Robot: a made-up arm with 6 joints. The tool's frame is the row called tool. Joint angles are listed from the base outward. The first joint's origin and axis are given. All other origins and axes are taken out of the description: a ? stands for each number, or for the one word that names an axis. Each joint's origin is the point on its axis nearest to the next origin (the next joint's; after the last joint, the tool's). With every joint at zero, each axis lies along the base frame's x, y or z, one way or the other. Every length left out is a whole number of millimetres.
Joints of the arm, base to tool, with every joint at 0 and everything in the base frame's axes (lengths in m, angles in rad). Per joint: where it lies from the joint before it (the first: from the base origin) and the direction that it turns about. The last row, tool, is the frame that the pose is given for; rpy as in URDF.
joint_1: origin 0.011 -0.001 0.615 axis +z
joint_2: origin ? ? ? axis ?
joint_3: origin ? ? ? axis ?
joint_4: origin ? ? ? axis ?
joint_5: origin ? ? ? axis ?
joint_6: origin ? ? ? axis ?
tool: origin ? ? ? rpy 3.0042 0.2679 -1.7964
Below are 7 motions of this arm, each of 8 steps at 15 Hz.
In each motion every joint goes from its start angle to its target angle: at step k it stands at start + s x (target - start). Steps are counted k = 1, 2, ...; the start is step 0. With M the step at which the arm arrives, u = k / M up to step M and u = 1 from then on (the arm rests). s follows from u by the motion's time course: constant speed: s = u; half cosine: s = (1 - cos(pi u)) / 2; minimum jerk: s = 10 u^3 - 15 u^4 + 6 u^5.
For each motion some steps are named. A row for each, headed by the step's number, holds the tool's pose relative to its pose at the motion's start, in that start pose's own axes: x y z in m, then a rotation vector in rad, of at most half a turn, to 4 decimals.
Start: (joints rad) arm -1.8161 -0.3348 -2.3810 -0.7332 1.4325 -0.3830
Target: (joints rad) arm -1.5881 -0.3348 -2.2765 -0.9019 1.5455 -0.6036
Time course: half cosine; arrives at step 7
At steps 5, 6, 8:
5: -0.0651 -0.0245 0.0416 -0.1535 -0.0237 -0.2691
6: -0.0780 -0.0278 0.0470 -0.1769 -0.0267 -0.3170
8: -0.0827 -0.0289 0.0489 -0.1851 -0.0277 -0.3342

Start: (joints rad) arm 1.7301 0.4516 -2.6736 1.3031 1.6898 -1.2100
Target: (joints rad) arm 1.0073 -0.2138 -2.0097 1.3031 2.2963 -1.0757
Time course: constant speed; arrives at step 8
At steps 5, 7, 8:
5: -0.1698 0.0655 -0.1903 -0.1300 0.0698 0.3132
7: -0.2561 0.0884 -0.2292 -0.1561 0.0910 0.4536
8: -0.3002 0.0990 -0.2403 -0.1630 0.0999 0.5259

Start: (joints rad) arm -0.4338 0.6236 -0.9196 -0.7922 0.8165 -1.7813
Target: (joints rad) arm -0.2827 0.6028 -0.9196 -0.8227 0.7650 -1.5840
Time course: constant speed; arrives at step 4
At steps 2, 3, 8:
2: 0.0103 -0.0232 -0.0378 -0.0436 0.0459 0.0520
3: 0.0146 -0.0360 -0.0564 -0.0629 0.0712 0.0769
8: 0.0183 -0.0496 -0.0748 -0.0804 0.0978 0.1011

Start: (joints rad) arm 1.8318 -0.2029 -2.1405 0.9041 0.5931 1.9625
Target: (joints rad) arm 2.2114 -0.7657 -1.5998 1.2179 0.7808 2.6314
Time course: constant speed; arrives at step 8
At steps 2, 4, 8:
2: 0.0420 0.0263 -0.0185 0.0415 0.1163 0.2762
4: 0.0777 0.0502 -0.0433 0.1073 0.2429 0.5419
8: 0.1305 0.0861 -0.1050 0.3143 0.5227 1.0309

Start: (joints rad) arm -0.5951 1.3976 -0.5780 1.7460 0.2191 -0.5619
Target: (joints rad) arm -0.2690 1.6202 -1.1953 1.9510 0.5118 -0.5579
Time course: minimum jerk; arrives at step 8
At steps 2, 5, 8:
2: -0.0297 -0.0108 0.0089 -0.0024 -0.0430 -0.0181
5: -0.2161 -0.0385 0.0569 -0.0698 -0.2940 -0.1601
8: -0.2989 -0.0283 0.0762 -0.1291 -0.3962 -0.2386

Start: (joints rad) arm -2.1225 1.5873 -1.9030 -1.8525 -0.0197 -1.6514
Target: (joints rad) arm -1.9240 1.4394 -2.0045 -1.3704 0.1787 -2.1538
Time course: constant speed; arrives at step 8
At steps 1, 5, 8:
1: 0.0078 0.0292 -0.0032 -0.0408 -0.0185 -0.0187
5: 0.0436 0.1440 -0.0309 -0.1779 -0.0869 -0.0888
8: 0.0741 0.2254 -0.0673 -0.2536 -0.1265 -0.1368

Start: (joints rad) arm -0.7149 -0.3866 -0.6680 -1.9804 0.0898 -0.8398
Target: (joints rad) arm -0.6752 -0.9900 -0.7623 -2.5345 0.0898 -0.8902
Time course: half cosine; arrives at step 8
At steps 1, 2, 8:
1: 0.0041 0.0117 -0.0068 -0.0281 0.0180 -0.0122
2: 0.0147 0.0445 -0.0273 -0.1097 0.0666 -0.0465
8: 0.0328 0.2783 -0.2411 -0.8204 0.2903 -0.2899

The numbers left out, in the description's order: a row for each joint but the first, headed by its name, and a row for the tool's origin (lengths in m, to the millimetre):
joint_2: xyz -0.007 0.011 0, axis +y
joint_3: xyz 0.071 0 0.23, axis +y
joint_4: xyz 0.121 0 -0.63, axis -z
joint_5: xyz 0.017 -0.013 0, axis +y
joint_6: xyz 0.095 0 -0.046, axis -z
tool: xyz 0.006 -0.03 0

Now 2 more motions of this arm.
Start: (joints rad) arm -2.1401 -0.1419 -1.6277 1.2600 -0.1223 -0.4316
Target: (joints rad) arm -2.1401 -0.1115 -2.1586 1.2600 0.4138 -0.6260
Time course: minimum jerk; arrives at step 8
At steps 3, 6, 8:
3: -0.0789 -0.0435 0.0138 -0.0820 -0.1468 -0.0468
6: -0.2692 -0.1310 -0.0029 -0.2503 -0.4792 -0.2277
8: -0.3015 -0.1435 -0.0125 -0.2756 -0.5334 -0.2675

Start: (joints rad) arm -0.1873 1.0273 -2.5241 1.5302 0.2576 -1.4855
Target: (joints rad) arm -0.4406 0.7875 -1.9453 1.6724 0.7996 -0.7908
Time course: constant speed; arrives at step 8
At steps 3, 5, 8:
3: 0.0858 0.0703 -0.0257 -0.0335 -0.1117 0.3782
5: 0.1321 0.1223 -0.0526 -0.0447 -0.1743 0.6435
8: 0.1822 0.2044 -0.1047 -0.0439 -0.2585 1.0532

